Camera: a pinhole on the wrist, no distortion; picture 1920 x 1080 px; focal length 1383.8 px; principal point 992.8 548.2 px. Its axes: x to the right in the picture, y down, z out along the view. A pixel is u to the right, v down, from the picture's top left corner.
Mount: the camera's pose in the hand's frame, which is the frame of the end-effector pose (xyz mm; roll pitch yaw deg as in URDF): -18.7 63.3 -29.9 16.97 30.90 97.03
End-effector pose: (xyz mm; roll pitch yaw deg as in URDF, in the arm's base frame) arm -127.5 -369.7 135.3 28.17 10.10 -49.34
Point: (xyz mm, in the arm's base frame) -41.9 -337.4 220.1
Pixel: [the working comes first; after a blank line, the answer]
In the camera's frame: 8.0 -14.8 92.1

1113 326
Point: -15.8 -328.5 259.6
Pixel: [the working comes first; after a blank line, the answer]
In the camera's frame: 31.0 -10.6 134.2

1313 439
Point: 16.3 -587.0 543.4
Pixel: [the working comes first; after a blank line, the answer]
In the camera's frame: -145.4 -81.3 469.2

564 308
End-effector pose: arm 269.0 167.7 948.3 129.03 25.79 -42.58
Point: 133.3 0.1 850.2
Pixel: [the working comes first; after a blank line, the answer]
In the camera's frame: -128.6 -8.5 225.5

203 496
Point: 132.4 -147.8 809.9
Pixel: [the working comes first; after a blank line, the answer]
In the camera's frame: -118.0 -89.5 355.2

533 199
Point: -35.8 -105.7 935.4
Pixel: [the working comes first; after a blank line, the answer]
In the camera's frame: -40.4 107.6 386.1

848 934
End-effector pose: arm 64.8 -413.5 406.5 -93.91 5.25 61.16
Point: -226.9 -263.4 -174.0
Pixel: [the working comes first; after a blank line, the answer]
In the camera's frame: 208.7 54.3 597.2

1476 674
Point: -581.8 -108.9 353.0
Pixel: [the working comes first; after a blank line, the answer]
In the camera's frame: -427.2 205.6 578.3

outside the picture
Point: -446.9 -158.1 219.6
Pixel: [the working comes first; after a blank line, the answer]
In the camera's frame: -243.2 143.8 550.6

382 910
